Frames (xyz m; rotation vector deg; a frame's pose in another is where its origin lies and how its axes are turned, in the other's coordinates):
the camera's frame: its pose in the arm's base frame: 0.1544 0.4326 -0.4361 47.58 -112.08 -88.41
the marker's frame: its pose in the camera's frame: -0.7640 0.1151 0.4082 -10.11 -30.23 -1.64
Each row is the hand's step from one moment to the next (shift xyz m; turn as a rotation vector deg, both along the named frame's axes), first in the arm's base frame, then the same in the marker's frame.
Working: the arm's base frame: its pose in the marker's frame: 0.6928 0.4524 -1.1288 -23.02 121.11 118.90

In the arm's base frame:
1: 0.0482 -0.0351 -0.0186 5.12 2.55 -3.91
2: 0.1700 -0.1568 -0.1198 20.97 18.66 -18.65
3: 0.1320 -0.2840 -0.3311 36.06 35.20 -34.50
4: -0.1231 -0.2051 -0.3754 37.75 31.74 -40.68
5: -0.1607 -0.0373 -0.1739 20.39 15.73 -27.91
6: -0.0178 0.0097 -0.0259 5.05 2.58 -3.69
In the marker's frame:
1: -0.0341 -0.0228 -0.0471 -5.32 -4.31 1.06
2: -0.1064 -0.1345 -0.1960 -24.00 -20.23 12.26
3: -0.0162 -0.3426 -0.3001 -42.00 -37.19 24.12
4: 0.2070 -0.3650 -0.1487 -42.11 -43.51 20.51
5: 0.1777 -0.1601 0.0166 -21.87 -29.43 9.91
6: 0.0161 -0.0243 0.0153 -5.28 -4.08 1.10

